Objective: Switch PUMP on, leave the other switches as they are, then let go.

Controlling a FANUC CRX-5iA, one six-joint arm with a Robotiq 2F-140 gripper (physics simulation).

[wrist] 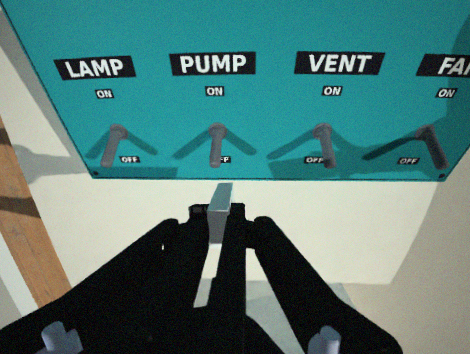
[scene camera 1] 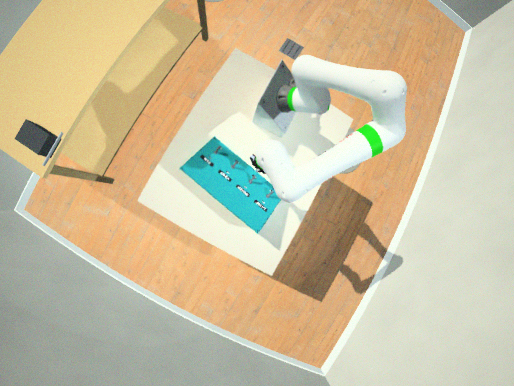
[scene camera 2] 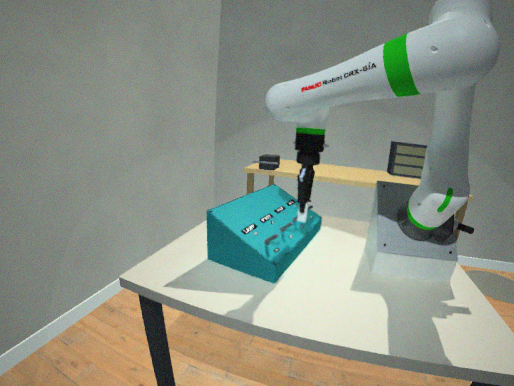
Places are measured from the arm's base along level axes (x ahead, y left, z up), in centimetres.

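Pixels of known places: gripper, fingertip midpoint: (wrist: 226, 196) (scene camera 1: 257, 169) (scene camera 2: 301, 221); arm's base at its link origin: (scene camera 1: 285, 98) (scene camera 2: 417, 220).
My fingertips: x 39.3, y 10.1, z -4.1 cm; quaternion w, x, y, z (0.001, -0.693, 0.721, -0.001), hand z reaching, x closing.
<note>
Ahead of a thing's pixels: the offset from my fingertips to its top centre. Level surfaces: height alone.
A teal sloped switch panel (scene camera 1: 200, 172) (scene camera 2: 237, 252) (wrist: 270, 30) stands on the white table. In the wrist view four grey levers point down to their OFF marks: the LAMP lever {dx +5.7, dy +12.9, dz -0.7 cm} (wrist: 110, 148), the PUMP lever {dx +4.8, dy +0.9, dz -0.7 cm} (wrist: 215, 150), the VENT lever {dx +3.9, dy -11.1, dz -0.7 cm} (wrist: 326, 148) and the FAN lever {dx +2.9, dy -23.0, dz -0.7 cm} (wrist: 436, 150). The PUMP label {dx +13.0, dy +0.3, dz -1.0 cm} (wrist: 213, 63) is above its lever. My gripper (scene camera 2: 302, 216) (wrist: 226, 196) is shut and empty, pointing down. In the wrist view its tips appear just below the panel's lower edge, in line with the PUMP lever, with a visible gap. In scene camera 1 the arm hides its fingertips.
The white table {dz -13.7 cm} (scene camera 1: 165, 190) (scene camera 2: 325, 310) carries the panel and the grey robot pedestal (scene camera 2: 417, 265). A light wooden bench (scene camera 1: 75, 60) (scene camera 2: 340, 173) stands beyond, with a dark box (scene camera 1: 35, 137) (scene camera 2: 269, 161) on it. The arm's shadow falls across the table.
</note>
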